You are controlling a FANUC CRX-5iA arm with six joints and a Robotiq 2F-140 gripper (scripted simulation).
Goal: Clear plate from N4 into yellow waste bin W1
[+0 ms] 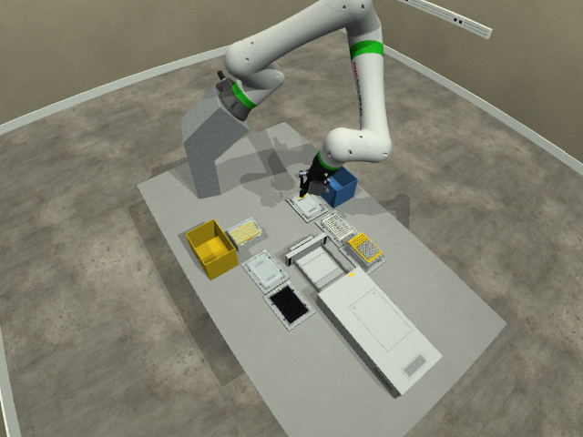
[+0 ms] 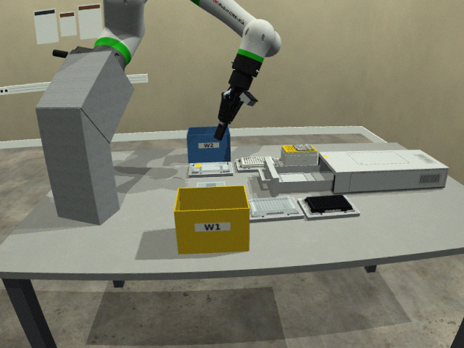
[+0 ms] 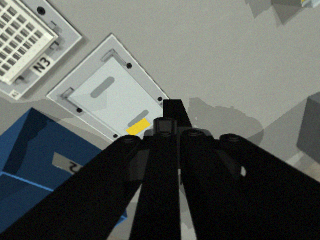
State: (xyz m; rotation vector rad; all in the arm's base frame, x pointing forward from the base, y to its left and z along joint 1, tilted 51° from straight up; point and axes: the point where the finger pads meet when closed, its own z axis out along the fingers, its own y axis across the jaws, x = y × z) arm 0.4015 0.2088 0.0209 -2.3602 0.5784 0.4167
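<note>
The clear plate lies 260 mm to the right of my hand, 180 mm ahead of it and 160 mm below it. The rest, counted from my hand: blue bin W2: 210 mm to the left, 140 mm below, 80 mm behind; then lidded plate: 160 mm below, 50 mm to the left, 50 mm behind; then white plate: 160 mm below, 130 mm ahead, 110 mm to the left.
</note>
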